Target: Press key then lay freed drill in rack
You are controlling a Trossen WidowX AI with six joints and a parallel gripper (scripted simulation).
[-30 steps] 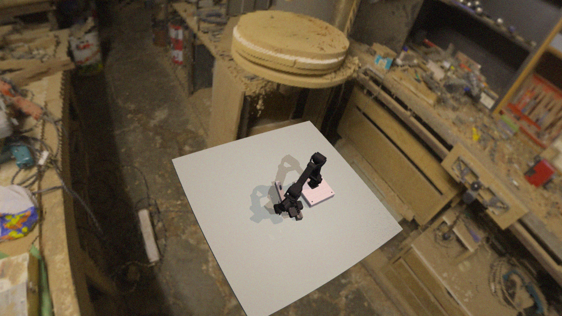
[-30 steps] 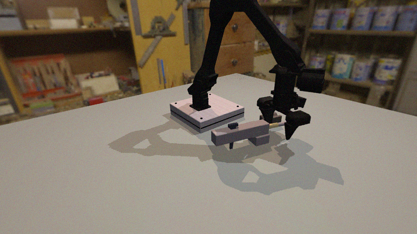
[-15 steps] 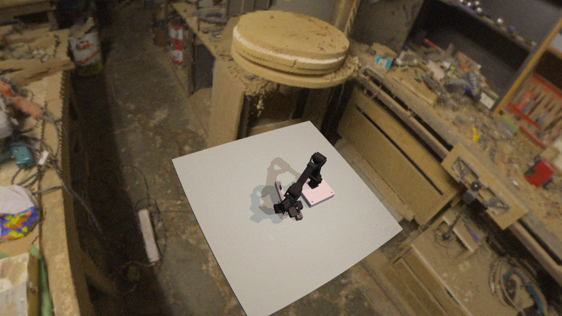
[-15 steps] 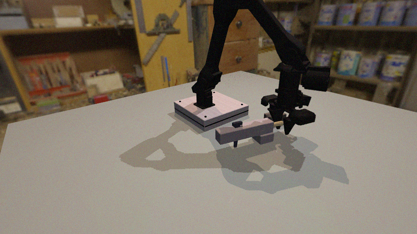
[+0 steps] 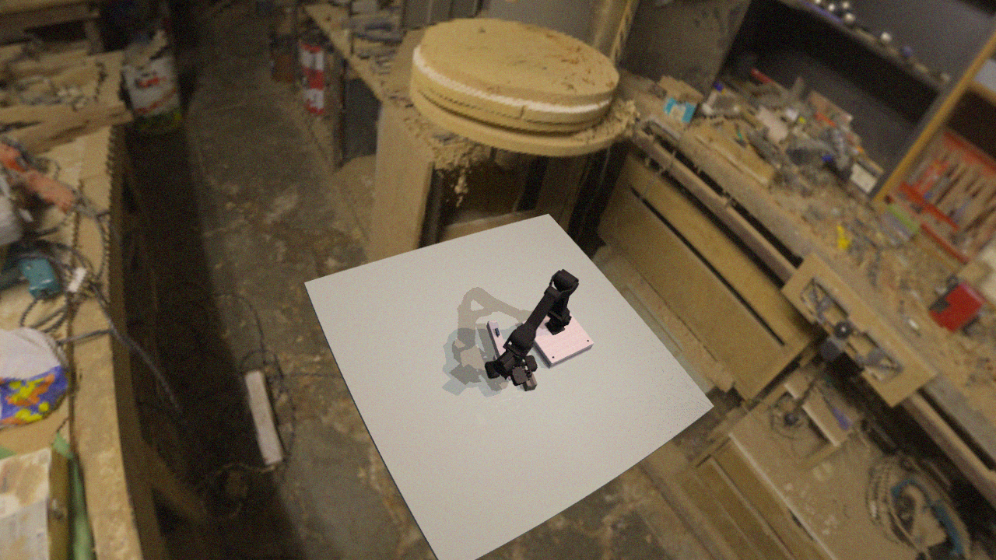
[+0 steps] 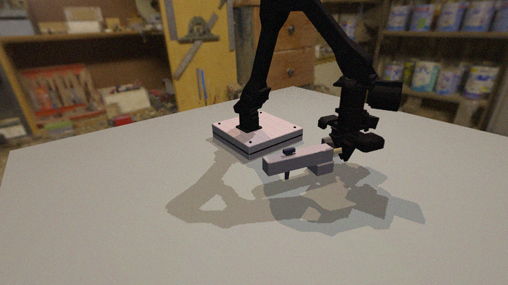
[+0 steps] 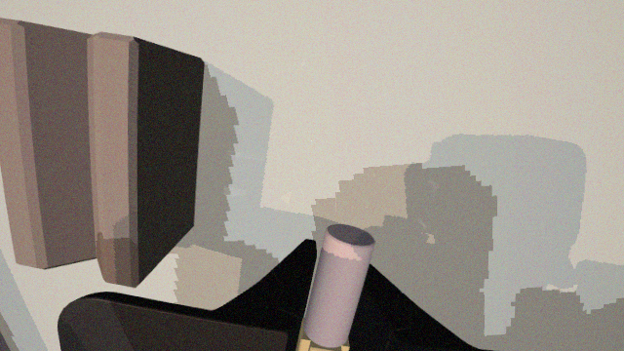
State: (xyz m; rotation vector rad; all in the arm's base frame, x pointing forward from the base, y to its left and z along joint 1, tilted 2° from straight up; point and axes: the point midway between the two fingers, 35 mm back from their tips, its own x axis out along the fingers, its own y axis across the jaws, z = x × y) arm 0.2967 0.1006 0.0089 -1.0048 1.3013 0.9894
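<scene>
The drill is 10 mm behind my gripper tip, 40 mm to the right of it and 40 mm above it. The rest, counted from my gripper tip: housing block (40 mm behind, 130 mm to the right, 30 mm above); then dark rack (70 mm behind, 50 mm to the left, 10 mm above); then dark key (50 mm behind, 160 mm to the right, 40 mm above).
</scene>
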